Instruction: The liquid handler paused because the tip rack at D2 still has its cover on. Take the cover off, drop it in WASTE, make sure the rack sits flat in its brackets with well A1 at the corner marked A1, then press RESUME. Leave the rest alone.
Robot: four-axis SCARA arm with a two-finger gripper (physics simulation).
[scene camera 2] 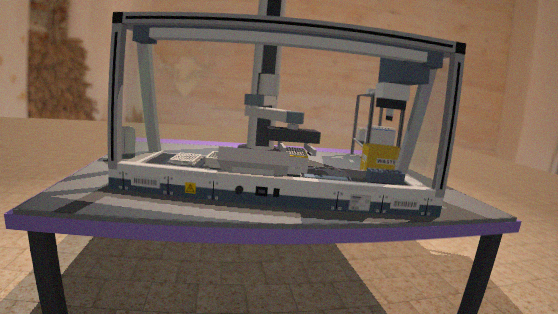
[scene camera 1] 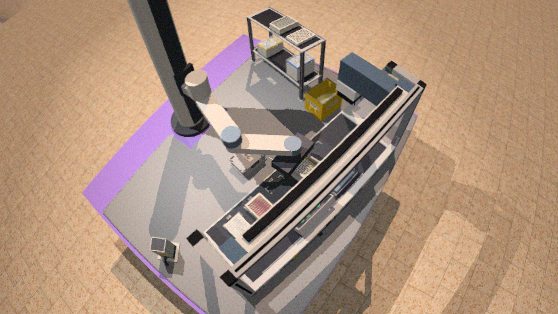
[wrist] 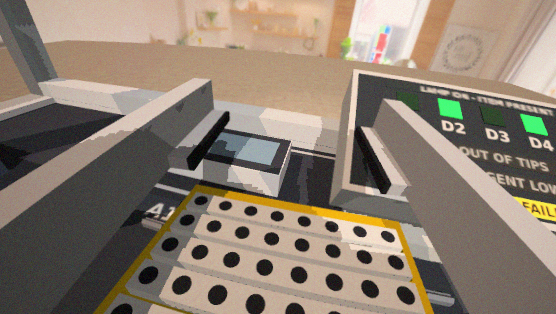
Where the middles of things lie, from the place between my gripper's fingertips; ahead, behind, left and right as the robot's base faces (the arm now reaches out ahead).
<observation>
Right now my hand is 42 cm to the right of the yellow WASTE bin (scene camera 1: 320, 111), 24 cm past it and 7 cm above it.
</observation>
